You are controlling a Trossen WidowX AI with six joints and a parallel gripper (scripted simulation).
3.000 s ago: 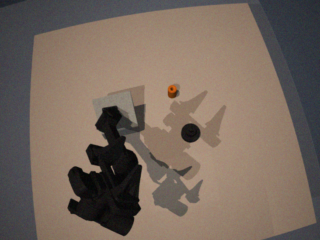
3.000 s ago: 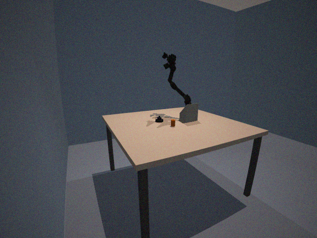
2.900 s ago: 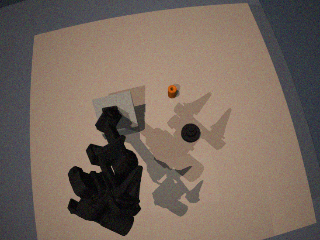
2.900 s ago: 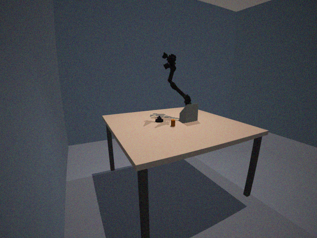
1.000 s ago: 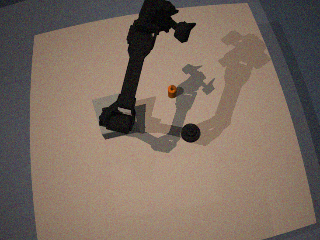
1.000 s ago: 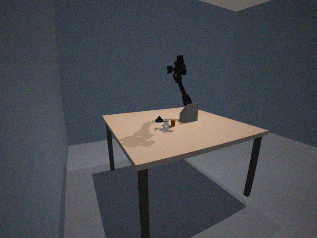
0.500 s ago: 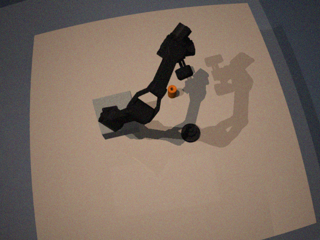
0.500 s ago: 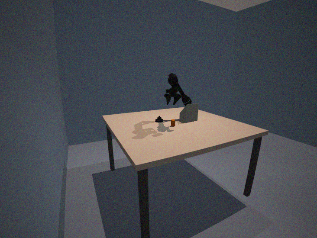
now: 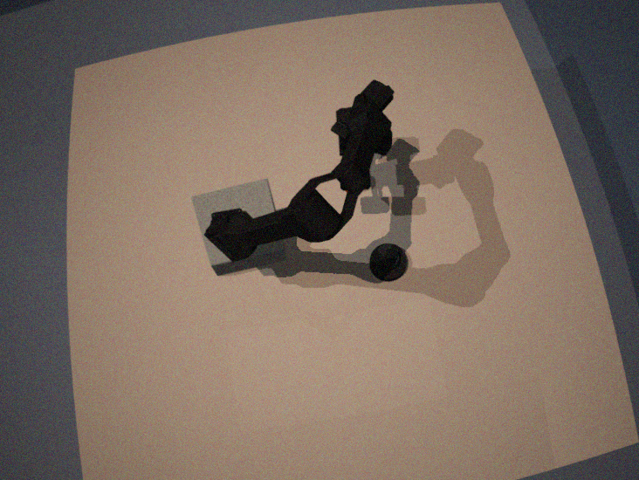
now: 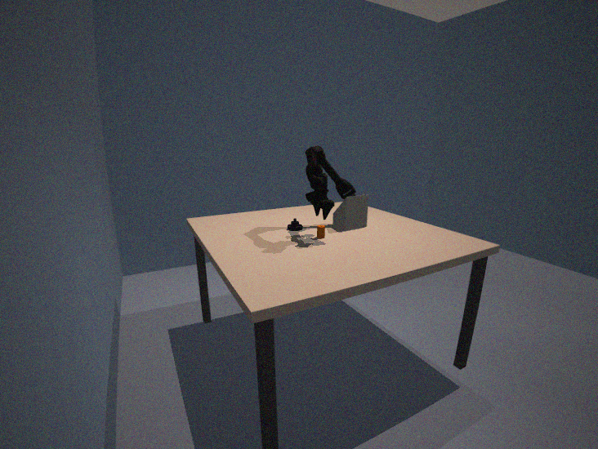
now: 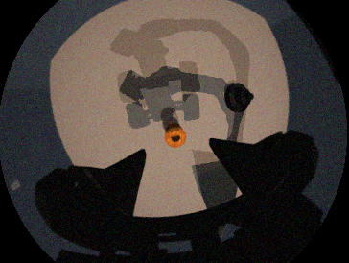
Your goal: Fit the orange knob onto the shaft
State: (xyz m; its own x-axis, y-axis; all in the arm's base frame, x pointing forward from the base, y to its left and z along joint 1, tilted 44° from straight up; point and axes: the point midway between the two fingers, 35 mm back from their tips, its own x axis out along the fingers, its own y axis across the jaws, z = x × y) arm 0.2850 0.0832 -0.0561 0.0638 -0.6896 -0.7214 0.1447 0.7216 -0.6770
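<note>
Right now the orange knob is 80 mm below my gripper tip. The rest, counted from my gripper tip: round pedestal (210 mm to the right, 70 mm below, 40 mm ahead).
</note>
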